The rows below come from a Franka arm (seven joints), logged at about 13 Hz.
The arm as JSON. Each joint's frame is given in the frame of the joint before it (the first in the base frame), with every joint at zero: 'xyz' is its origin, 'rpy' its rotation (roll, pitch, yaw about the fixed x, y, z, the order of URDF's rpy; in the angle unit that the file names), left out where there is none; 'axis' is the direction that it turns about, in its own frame. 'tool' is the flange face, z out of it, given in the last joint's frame.
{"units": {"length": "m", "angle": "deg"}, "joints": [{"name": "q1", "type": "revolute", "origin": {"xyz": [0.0, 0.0, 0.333]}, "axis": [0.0, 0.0, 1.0]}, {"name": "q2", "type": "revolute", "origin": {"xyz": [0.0, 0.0, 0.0]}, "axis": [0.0, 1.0, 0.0]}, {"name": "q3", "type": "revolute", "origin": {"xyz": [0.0, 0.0, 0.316]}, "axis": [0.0, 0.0, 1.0]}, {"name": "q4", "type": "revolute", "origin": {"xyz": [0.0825, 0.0, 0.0]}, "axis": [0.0, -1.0, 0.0]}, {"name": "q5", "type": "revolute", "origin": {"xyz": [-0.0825, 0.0, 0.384]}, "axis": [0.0, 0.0, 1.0]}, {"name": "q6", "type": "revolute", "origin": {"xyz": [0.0, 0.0, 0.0]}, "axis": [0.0, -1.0, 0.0]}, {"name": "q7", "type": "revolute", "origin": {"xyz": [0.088, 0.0, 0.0]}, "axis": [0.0, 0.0, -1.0]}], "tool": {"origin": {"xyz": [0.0, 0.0, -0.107], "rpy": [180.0, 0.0, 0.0]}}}
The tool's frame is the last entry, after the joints.
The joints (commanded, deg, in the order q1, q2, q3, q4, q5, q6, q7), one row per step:
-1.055 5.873 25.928 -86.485 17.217 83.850 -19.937
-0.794 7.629 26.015 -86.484 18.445 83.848 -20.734
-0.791 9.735 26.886 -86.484 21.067 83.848 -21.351
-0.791 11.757 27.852 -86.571 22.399 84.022 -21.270
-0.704 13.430 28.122 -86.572 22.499 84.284 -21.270
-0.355 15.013 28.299 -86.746 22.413 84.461 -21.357
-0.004 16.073 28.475 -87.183 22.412 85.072 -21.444
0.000 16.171 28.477 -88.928 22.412 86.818 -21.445
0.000 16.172 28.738 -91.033 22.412 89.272 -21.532
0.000 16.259 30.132 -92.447 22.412 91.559 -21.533
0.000 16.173 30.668 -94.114 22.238 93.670 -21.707
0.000 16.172 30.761 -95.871 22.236 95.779 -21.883
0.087 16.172 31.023 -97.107 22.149 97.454 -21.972
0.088 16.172 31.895 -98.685 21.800 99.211 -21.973
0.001 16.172 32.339 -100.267 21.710 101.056 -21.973
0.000 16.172 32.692 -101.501 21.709 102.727 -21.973
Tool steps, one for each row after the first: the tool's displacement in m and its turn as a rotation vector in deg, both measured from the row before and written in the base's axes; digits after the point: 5 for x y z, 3 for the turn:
0.00539 0.00504 -0.01460 1.376 2.070 1.030
0.00290 0.01153 -0.01605 2.721 3.062 1.225
0.00264 0.01004 -0.01656 1.385 2.574 0.667
0.00492 0.00317 -0.01450 0.260 1.506 0.214
0.00290 0.00452 -0.01552 0.003 1.526 0.542
0.00112 0.00492 -0.01242 0.096 0.925 0.350
0.00010 0.00075 -0.01311 -0.225 0.223 -0.621
-0.00116 0.00282 -0.01411 -0.072 -0.170 -0.598
-0.00570 0.01186 -0.00793 0.455 -0.536 0.413
-0.00303 0.00436 -0.00986 -0.036 -0.500 -0.087
-0.00115 0.00080 -0.01184 -0.081 -0.263 -0.538
-0.00206 0.00275 -0.00792 -0.035 -0.380 -0.188
-0.00593 0.00625 -0.00971 -0.256 -0.272 0.356
-0.00333 0.00221 -0.01008 -0.156 -0.219 -0.266
-0.00271 0.00242 -0.00756 -0.002 -0.332 -0.265

